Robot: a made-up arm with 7 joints.
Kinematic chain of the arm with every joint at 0, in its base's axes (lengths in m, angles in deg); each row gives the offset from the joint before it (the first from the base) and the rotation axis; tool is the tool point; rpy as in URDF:
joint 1: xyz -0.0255 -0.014 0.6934 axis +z
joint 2: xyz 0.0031 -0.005 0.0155 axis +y
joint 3: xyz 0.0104 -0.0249 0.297 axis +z
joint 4: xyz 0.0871 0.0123 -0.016 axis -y
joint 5: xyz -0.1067 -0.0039 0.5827 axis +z
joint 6: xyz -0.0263 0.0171 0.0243 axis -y
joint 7: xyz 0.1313 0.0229 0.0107 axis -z
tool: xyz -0.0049 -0.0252 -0.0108 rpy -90 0 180
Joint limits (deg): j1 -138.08..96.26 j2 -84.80..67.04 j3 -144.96..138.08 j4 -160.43..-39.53 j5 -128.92..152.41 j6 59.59..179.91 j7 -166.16..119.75
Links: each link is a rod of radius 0.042 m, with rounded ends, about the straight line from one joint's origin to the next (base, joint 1, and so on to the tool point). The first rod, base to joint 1, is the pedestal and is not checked.
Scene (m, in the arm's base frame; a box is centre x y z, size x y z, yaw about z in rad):
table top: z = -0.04
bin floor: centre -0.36 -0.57 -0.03 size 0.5 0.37 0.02 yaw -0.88
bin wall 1: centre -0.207 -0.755 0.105 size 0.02 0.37 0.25 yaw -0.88
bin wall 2: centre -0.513 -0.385 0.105 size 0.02 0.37 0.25 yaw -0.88
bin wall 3: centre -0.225 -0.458 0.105 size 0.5 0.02 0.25 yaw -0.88
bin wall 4: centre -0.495 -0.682 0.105 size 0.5 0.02 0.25 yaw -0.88
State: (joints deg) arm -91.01 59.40 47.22 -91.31 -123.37 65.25 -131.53
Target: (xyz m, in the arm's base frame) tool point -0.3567 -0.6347 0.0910
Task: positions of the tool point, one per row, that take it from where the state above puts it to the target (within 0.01 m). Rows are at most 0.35 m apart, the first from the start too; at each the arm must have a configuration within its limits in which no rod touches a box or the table.
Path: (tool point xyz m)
1: 0.2399 -0.7363 0.3279
2: -0.0692 -0.7427 0.3405
3: -0.3567 -0.6347 0.3865
4: -0.3607 -0.6517 0.3200
5: -0.3627 -0.6579 0.2471
6: -0.3617 -0.6524 0.1701
7: -0.3566 -0.6347 0.0910

